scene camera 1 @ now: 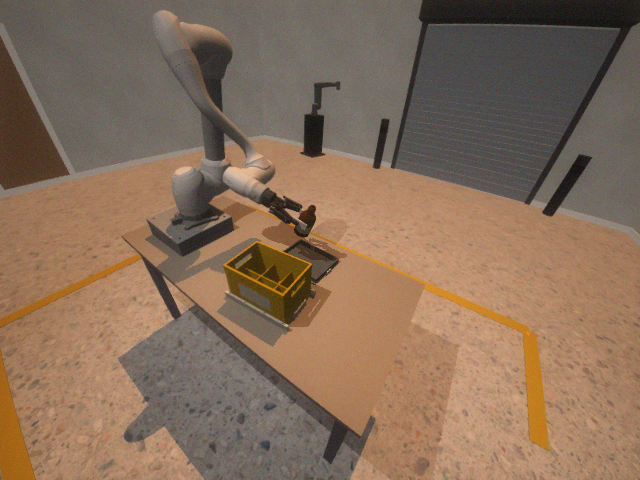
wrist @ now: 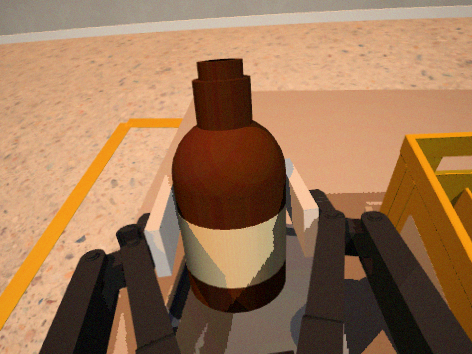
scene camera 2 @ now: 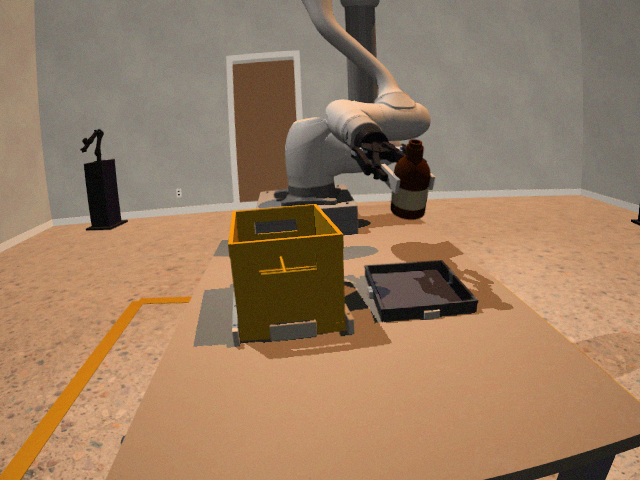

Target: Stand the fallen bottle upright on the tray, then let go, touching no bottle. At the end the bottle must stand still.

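Seen in the pictures: gripper, fingertip midpoint: (scene camera 1: 309,223) (wrist: 230,185) (scene camera 2: 415,185); arm's base at its link origin: (scene camera 1: 196,217) (scene camera 2: 312,198).
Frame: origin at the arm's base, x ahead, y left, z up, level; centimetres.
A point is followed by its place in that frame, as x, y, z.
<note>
A brown bottle (scene camera 1: 307,219) @(61.7, 27.5, 16.9) (scene camera 2: 410,180) @(62.7, 29.2, 14.5) (wrist: 231,175) @(56.8, 28.4, 17.9) with a cream label is held in the air, neck up. It looks nearly upright in the scene camera 2 view and leans slightly in the scene camera 1 view. My gripper (scene camera 1: 303,218) @(60.0, 30.4, 13.2) (scene camera 2: 414,181) @(60.0, 30.4, 13.2) (wrist: 230,185) @(60.0, 30.4, 13.2) is shut on it, with one pale pad on each side of its body. The gripper points forward and a little down. The black, low-walled tray (scene camera 1: 326,272) @(71.9, 31.5, -8.7) (scene camera 2: 428,311) @(72.1, 32.3, -8.2) lies on the table below the bottle. No bottle shows on the tray's floor. Part of the tray behind the bottle is hidden in the wrist view.
A yellow crate (scene camera 1: 258,276) @(60.8, 2.4, -1.3) (scene camera 2: 286,289) @(79.4, 8.0, -0.8) (wrist: 434,200) @(68.3, 14.8, 7.0) with dividers stands beside the tray, between pale holding strips on the table (scene camera 1: 356,330) @(100.7, 18.7, -9.7) (scene camera 2: 361,413) @(100.7, 21.5, -9.7). The arm's base block (scene camera 1: 199,236) @(14.7, -4.7, -3.2) stands at the table's far end.
</note>
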